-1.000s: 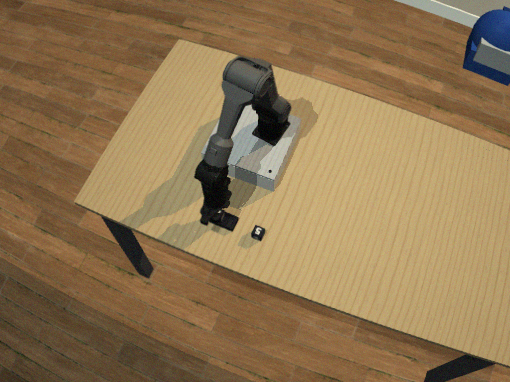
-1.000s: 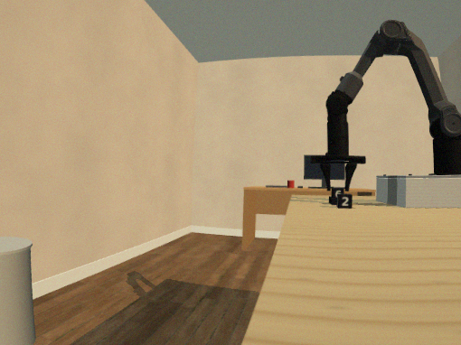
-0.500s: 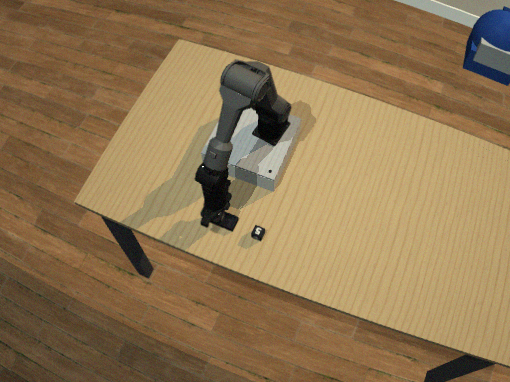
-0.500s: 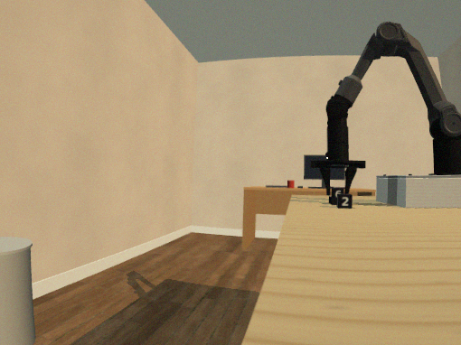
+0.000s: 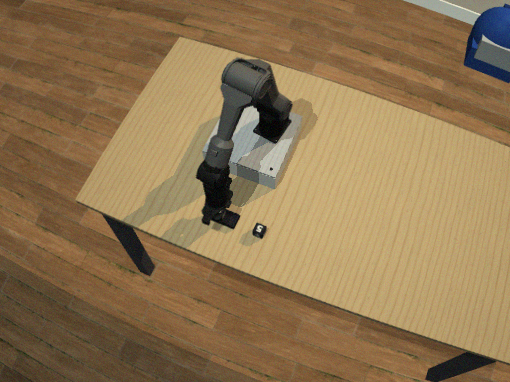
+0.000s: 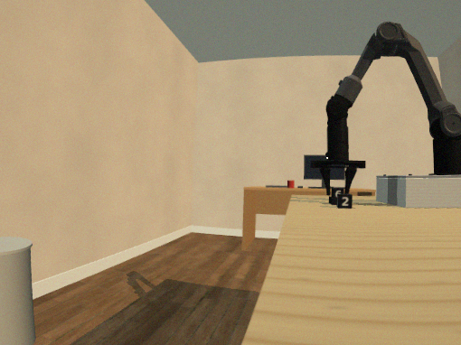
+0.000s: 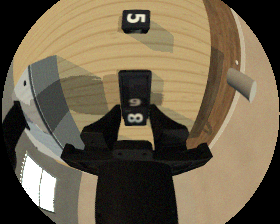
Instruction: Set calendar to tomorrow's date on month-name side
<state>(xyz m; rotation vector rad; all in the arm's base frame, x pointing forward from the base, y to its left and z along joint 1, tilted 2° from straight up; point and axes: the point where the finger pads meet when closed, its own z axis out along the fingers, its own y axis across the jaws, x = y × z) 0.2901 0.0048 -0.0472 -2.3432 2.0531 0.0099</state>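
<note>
Now: hand 20 mm to the right of the calendar tray and 20 mm above it. Round my hand: black calendar cube (120 mm to the left, 20 mm behind, 10 mm below).
</note>
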